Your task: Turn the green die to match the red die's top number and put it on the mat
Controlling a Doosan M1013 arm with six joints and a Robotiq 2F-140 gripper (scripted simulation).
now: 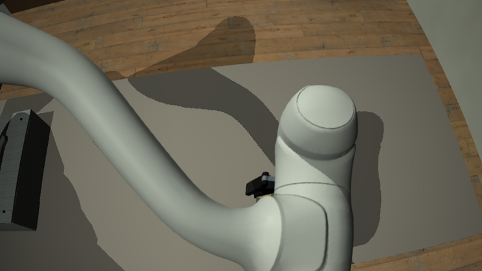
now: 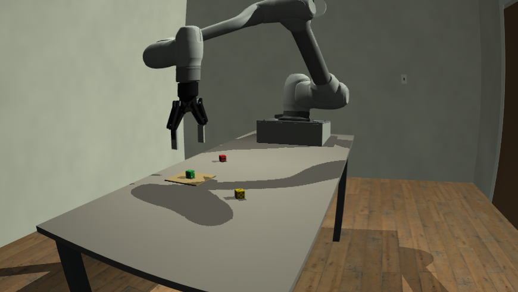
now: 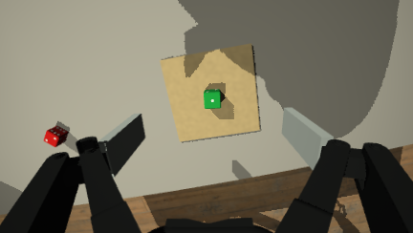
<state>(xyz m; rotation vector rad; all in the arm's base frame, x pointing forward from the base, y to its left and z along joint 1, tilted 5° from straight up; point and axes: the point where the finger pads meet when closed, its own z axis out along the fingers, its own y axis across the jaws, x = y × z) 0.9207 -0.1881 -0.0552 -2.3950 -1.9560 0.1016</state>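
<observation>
Now: hand 110 mm above the green die. Also, from my hand: tan mat: 130 mm below; red die: 290 mm behind, 120 mm below; yellow die: 130 mm ahead, 240 mm to the left, 120 mm below.
</observation>
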